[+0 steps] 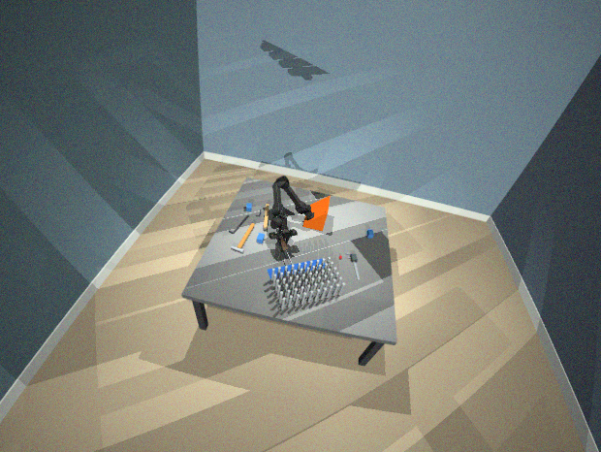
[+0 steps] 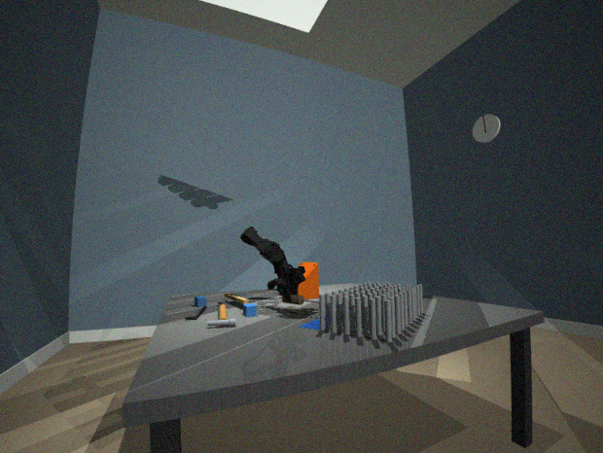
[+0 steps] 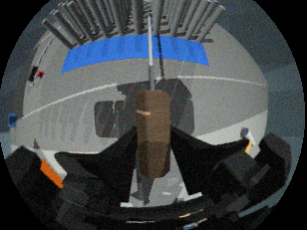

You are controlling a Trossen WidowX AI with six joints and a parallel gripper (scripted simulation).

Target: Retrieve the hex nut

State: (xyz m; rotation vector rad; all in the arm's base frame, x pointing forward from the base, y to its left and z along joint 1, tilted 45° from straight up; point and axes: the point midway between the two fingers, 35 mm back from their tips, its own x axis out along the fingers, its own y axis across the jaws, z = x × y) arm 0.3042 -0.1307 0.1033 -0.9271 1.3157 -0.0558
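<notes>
Now: gripper tip 140 mm short of the blue taped strip, 120 mm to the right of it and 50 mm above it. Also, from my gripper tip: hook tool 90 mm ahead, 50 mm to the left; red thing 410 mm to the left, 40 mm below, 20 mm behind.
</notes>
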